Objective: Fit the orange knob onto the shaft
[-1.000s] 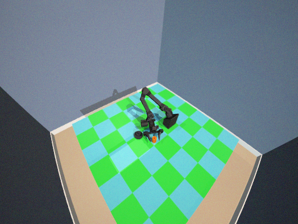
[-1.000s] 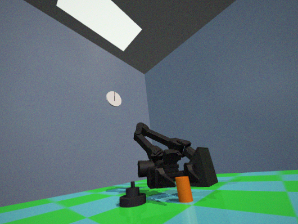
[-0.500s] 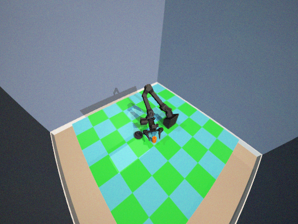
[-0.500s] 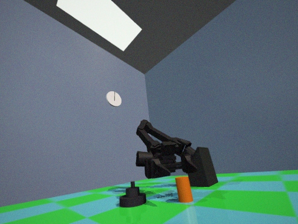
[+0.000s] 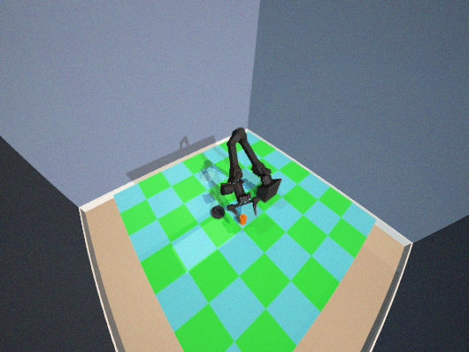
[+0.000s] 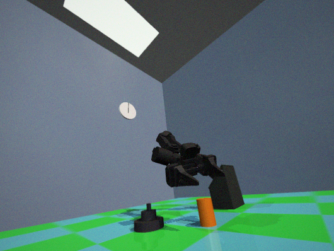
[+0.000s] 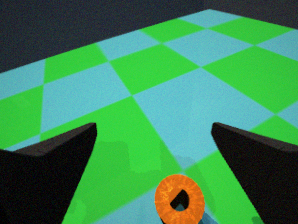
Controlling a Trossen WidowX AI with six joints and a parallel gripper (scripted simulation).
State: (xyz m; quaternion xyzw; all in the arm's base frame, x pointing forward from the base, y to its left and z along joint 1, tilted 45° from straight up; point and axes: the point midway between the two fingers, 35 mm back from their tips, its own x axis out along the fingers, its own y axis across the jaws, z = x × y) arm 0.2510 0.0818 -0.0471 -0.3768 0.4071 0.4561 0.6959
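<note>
Right now the orange knob is 40 mm to the right of my gripper tip and 80 mm below it. The rest, counted from my gripper tip: pedestal 90 mm ahead, 180 mm to the right, 80 mm below.
</note>
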